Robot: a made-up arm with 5 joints.
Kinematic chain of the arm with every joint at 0, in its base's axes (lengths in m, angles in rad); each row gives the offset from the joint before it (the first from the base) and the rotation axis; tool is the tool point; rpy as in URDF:
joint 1: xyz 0.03 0 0.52 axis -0.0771 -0.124 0.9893
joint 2: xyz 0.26 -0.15 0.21 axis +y
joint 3: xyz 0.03 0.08 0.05 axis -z
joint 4: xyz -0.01 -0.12 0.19 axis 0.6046 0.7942 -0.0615
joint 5: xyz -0.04 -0.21 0 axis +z
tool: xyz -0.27 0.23 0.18 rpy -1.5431 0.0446 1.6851
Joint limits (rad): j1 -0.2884..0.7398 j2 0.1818..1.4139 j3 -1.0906..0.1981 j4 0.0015..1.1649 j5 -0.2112..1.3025
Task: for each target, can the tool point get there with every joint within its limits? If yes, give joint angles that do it. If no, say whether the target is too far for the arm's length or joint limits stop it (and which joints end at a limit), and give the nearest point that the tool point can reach.
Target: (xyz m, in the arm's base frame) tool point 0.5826 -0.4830 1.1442
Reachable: yes | joints 0.1466 0.5111 -0.7949 0.2158 0.6408
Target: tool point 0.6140 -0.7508 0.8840
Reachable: yes | joints -0.2019 1.0196 -0.6739 0.6574 0.8651
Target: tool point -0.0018 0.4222 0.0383
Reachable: no: joint limits stop it (at a limit: joint 1, joint 2, joint 3, joint 4, joint 5) | nearest point 0.7633 0.4162 0.6593 | short by 0.985 m
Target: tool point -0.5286 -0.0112 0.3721
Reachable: no: joint limits stop it (at a limit: joint 1, joint 2, joint 3, joint 4) | nearest point -0.0968 -0.2557 1.2170 | short by 0.980 m
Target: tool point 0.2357 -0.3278 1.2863
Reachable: yes | joints -0.0457 0.4154 -0.0858 0.3353 0.2748
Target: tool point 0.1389 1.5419 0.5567
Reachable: no: too far | nearest point 0.7651 0.4219 0.6946 | short by 1.291 m
